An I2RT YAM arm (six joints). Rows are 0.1 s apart.
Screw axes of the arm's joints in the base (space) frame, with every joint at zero. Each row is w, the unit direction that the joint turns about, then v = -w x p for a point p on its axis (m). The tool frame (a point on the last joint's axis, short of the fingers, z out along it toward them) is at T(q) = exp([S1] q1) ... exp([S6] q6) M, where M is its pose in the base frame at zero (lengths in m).
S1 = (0, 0, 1, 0, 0, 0)
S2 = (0, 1, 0, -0.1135, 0, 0.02)
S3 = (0, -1, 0, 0.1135, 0, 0.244)
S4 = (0, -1, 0, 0.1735, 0, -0.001)
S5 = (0, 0, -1, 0, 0.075, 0)
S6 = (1, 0, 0, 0, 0.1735, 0)
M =
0 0 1 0.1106
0 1 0 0
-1 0 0 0.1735
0 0 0 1
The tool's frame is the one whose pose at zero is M.
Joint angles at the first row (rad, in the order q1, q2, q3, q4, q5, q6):
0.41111, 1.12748, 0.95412, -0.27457, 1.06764, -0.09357
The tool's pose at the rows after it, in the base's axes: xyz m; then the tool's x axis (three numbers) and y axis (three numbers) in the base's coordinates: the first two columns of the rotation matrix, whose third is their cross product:
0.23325 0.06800 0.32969 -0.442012 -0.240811 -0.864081 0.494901 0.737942 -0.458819
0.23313 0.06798 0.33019 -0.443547 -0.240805 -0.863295 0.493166 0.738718 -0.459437
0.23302 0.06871 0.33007 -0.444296 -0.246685 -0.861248 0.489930 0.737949 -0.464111
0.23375 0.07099 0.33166 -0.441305 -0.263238 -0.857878 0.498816 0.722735 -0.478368
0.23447 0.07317 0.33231 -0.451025 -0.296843 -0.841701 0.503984 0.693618 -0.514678
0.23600 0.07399 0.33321 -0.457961 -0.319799 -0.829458 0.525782 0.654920 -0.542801
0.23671 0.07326 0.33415 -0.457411 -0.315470 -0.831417 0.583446 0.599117 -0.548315
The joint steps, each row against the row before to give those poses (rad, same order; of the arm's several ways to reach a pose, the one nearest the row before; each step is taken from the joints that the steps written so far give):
0.00150, 0.00150, 0.00156, 0.00151, 0.00305, 0.00303
0.00001, 0.00005, 0.00309, -0.00609, -0.00152, 0.00157
0.00307, -0.00002, -0.00155, 0.00454, 0.00155, -0.00766
0.00918, 0.00460, 0.00002, 0.02744, 0.02595, -0.03059
0.00921, 0.00461, -0.00616, 0.03996, 0.03532, -0.06131
0.00310, 0.00610, -0.00919, 0.05829, 0.04587, -0.06443
0.00000, 0.00462, -0.01531, 0.07654, 0.07798, -0.04906

